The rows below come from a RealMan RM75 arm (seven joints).
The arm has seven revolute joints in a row. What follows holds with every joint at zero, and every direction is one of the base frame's. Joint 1 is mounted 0.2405 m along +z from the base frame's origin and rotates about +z. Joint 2 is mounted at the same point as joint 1 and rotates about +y. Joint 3 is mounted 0.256 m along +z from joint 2 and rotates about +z. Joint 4 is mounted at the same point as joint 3 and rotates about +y. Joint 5 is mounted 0.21 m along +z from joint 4 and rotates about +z. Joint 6 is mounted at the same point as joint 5 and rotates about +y. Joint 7 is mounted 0.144 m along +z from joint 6 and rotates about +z. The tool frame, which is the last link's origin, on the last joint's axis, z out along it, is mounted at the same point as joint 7; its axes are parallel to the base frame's.
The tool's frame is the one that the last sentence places.
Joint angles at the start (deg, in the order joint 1, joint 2, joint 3, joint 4, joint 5, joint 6, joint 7):
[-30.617 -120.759 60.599 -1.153 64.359 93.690 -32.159]
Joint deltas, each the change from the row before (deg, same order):
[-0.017 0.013 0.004 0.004 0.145 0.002 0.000]
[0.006 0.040 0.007 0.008 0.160 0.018 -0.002]
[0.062 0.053 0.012 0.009 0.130 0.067 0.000]
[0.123 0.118 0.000 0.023 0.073 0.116 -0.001]
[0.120 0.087 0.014 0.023 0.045 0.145 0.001]
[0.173 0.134 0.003 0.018 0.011 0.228 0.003]
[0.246 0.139 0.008 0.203 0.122 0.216 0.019]
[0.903 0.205 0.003 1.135 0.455 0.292 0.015]
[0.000 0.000 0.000 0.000 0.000 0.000 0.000]
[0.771 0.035 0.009 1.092 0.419 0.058 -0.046]
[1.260 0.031 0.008 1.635 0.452 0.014 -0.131]
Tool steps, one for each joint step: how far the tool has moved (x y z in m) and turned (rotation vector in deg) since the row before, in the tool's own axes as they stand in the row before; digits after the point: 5 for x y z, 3 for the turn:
[-0.00011 0.00021 0.00004 -0.139 -0.078 0.013]
[-0.00008 0.00012 -0.00021 -0.137 -0.093 0.024]
[-0.00005 0.00014 -0.00059 -0.092 -0.061 0.013]
[0.00018 -0.00027 -0.00122 0.005 -0.029 0.053]
[0.00019 -0.00008 -0.00105 -0.009 0.019 0.032]
[0.00040 -0.00025 -0.00158 0.043 0.071 0.046]
[0.00050 -0.00033 -0.00174 -0.040 0.034 0.191]
[0.00099 -0.00084 -0.00436 -0.061 -0.020 0.750]
[0.00000 0.00000 0.00000 0.000 0.000 0.000]
[0.00034 -0.00027 -0.00290 -0.055 -0.101 0.577]
[0.00030 -0.00049 -0.00488 0.189 -0.164 0.753]

